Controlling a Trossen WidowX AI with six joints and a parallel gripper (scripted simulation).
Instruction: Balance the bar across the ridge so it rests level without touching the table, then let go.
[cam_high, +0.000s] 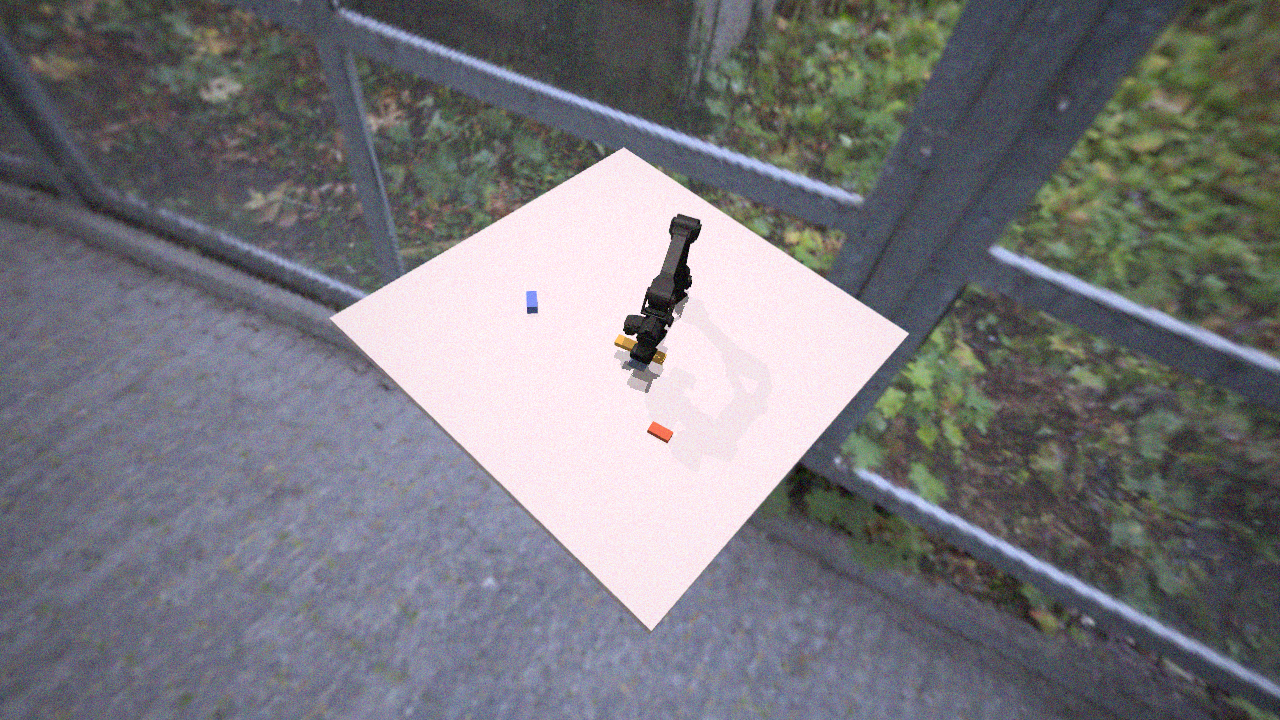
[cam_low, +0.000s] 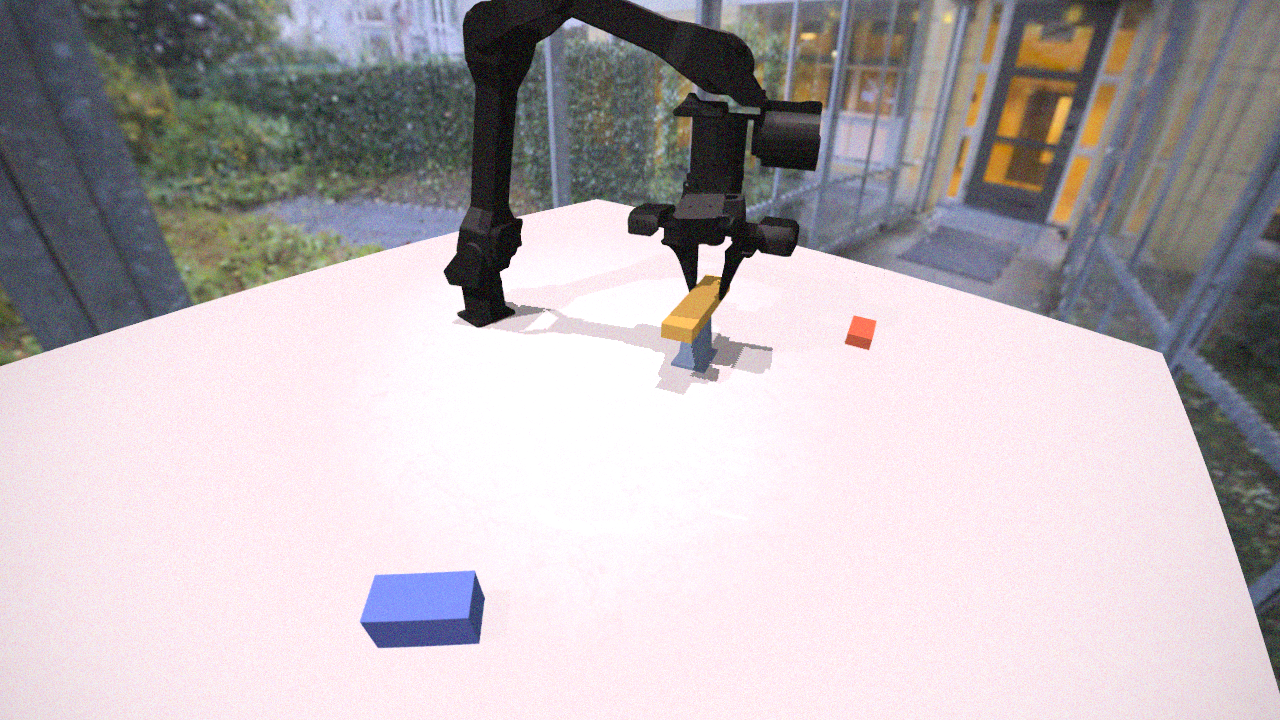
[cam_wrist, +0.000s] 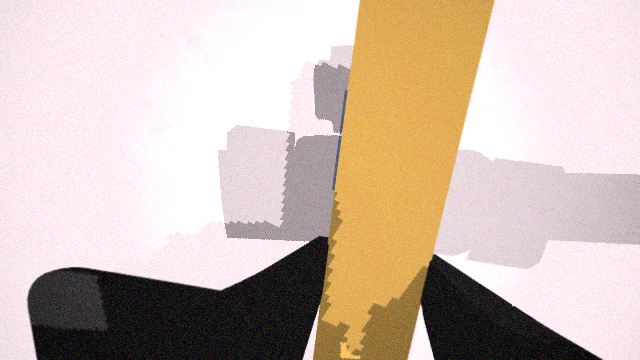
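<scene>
Right now the yellow bar is 1 cm ahead of my gripper tip and 3 cm to the right of it. The rest, counted from my gripper tip: blue block: 9 cm ahead, 42 cm to the right, 6 cm below; then red block: 14 cm ahead, 18 cm to the left, 6 cm below.
</scene>
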